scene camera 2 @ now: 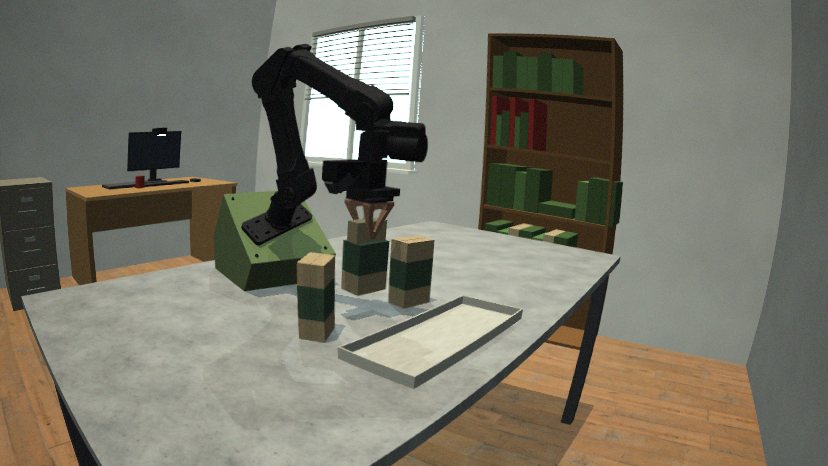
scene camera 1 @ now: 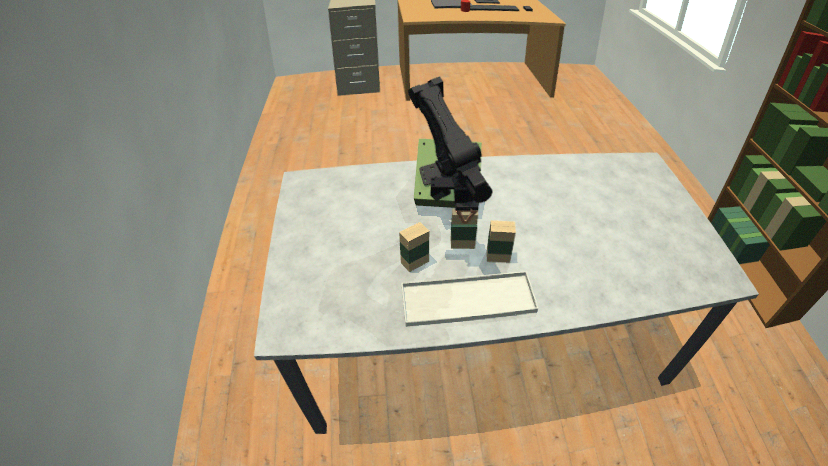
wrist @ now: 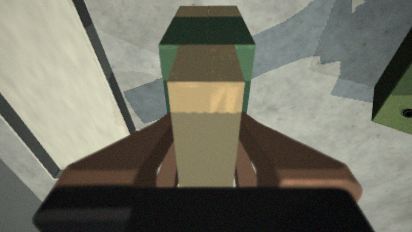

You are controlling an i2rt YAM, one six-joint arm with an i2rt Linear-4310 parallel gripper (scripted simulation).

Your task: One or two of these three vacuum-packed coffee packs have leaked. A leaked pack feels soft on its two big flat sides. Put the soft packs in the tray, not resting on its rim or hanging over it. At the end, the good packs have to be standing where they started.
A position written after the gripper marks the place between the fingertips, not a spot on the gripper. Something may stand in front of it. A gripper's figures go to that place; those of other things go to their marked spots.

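Shallow tray (scene camera 2: 419, 343), 86 cm from the lens. Gripper (scene camera 2: 366, 237), 97 cm from the lens. Shallow tray nearer to the lens than the gripper.
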